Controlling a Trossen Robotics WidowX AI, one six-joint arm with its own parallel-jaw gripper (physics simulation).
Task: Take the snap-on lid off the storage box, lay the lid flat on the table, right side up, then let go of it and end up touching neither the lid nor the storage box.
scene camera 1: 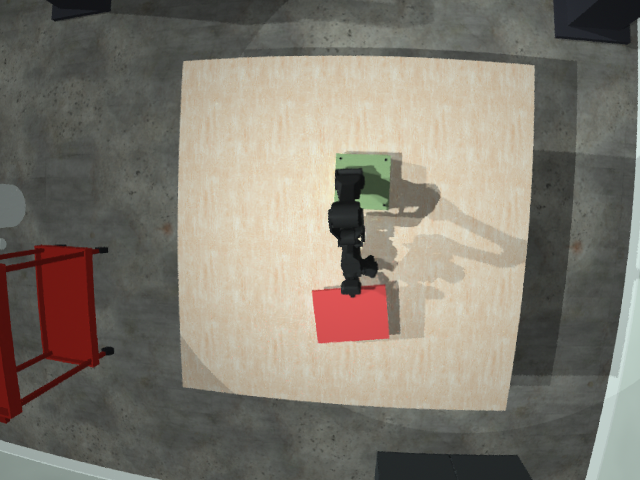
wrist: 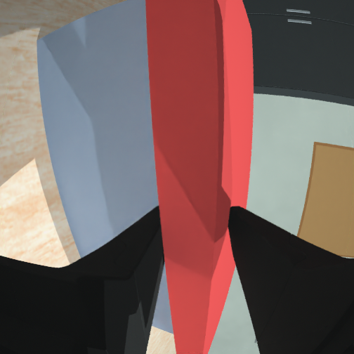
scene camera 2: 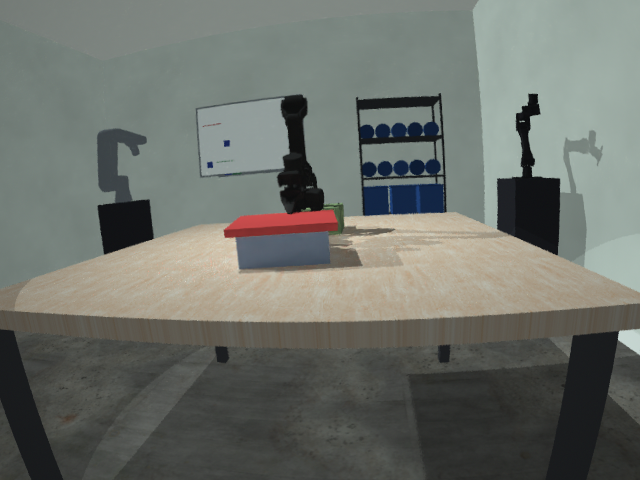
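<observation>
The storage box (scene camera 2: pixel 283 250) (wrist: pixel 120 125) is blue-grey and stands upright on the table (scene camera 1: pixel 248 155) (scene camera 2: pixel 413 289). The red lid (scene camera 1: pixel 351 317) (scene camera 2: pixel 284 222) (wrist: pixel 185 100) lies level on top of the box, right side up, its rim overhanging the box walls. My gripper (scene camera 1: pixel 352 294) (scene camera 2: pixel 292 208) (wrist: pixel 198 215) is at the lid's edge on the arm's side. In the wrist view its fingertips are drawn in against the lid, one at the underside of its rim and one at the top face, so it is shut on the lid. The box wall behind the near finger is partly hidden.
A green block (scene camera 1: pixel 377 167) (scene camera 2: pixel 338 219) is on the table under the arm's base end, behind the box. The black arm reaches from there to the lid. A red frame (scene camera 1: pixel 67 304) stands on the floor beside the table.
</observation>
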